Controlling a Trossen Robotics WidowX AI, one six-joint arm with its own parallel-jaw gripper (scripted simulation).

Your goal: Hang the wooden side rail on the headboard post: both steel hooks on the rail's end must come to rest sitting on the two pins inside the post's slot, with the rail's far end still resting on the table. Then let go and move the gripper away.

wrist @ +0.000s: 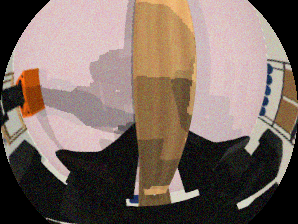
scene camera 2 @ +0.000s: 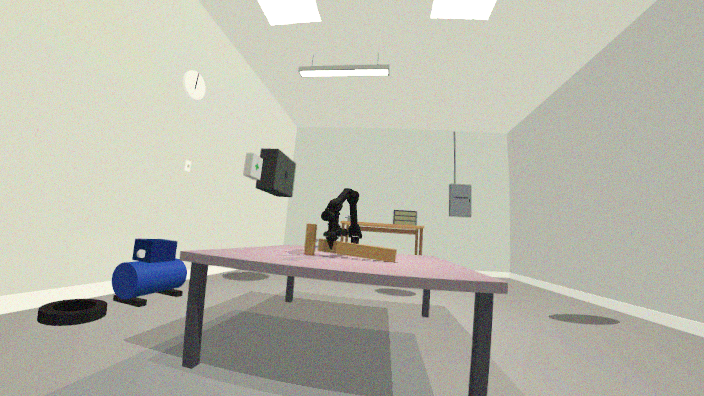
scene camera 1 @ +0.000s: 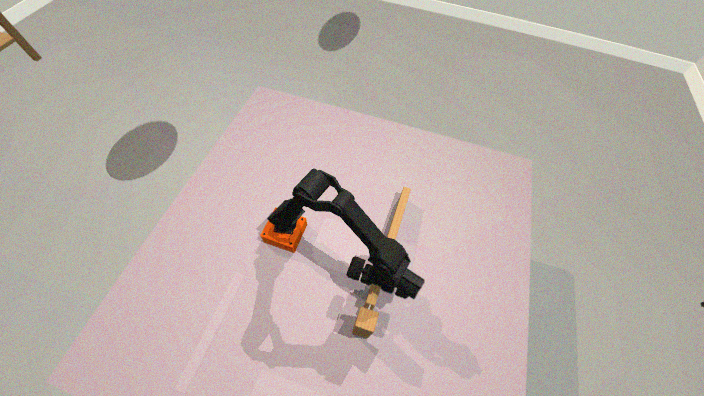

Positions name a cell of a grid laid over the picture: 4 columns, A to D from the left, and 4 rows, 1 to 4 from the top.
wooden side rail: wrist C2; scene camera 2 B3; scene camera 1 C3
